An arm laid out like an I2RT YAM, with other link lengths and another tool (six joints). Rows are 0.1 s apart.
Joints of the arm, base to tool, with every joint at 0 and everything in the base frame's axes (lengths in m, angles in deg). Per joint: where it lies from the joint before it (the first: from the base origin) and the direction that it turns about. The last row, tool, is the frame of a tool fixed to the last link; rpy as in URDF.
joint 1: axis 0 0 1 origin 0.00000 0.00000 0.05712
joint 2: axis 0 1 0 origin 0.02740 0.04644 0.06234
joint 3: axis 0 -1 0 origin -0.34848 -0.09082 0.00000
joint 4: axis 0 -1 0 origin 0.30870 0.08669 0.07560
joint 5: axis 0 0 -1 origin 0.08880 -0.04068 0.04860
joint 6: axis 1 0 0 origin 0.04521 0.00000 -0.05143
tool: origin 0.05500 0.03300 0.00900 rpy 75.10 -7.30 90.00
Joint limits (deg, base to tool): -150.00..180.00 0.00..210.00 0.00..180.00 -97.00..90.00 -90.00..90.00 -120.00..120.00
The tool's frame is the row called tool.
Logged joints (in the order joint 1, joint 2, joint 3, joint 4, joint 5, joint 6), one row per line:
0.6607, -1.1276, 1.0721, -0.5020, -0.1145, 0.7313
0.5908, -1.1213, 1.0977, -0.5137, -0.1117, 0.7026
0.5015, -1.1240, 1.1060, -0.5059, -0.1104, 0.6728
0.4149, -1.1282, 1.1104, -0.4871, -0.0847, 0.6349
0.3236, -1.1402, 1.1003, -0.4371, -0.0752, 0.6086
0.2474, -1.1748, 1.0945, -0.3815, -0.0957, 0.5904
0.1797, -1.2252, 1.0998, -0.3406, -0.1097, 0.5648
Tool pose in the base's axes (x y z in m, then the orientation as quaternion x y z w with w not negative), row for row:
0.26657, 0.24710, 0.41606, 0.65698, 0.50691, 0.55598, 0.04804
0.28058, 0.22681, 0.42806, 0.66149, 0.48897, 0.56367, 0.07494
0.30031, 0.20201, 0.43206, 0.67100, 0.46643, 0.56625, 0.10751
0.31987, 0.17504, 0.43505, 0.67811, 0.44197, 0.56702, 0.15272
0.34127, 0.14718, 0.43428, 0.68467, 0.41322, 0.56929, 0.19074
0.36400, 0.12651, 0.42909, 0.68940, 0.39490, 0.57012, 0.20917
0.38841, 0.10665, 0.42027, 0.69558, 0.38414, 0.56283, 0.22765
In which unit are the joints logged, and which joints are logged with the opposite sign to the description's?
The joints are logged in radians. Opposite sign: joint 2.
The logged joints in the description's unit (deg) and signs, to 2 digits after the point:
37.86, 64.61, 61.43, -28.76, -6.56, 41.90
33.85, 64.25, 62.89, -29.43, -6.40, 40.26
28.73, 64.40, 63.37, -28.99, -6.33, 38.55
23.77, 64.64, 63.62, -27.91, -4.85, 36.38
18.54, 65.33, 63.04, -25.04, -4.31, 34.87
14.17, 67.31, 62.71, -21.86, -5.48, 33.83
10.30, 70.20, 63.01, -19.51, -6.29, 32.36

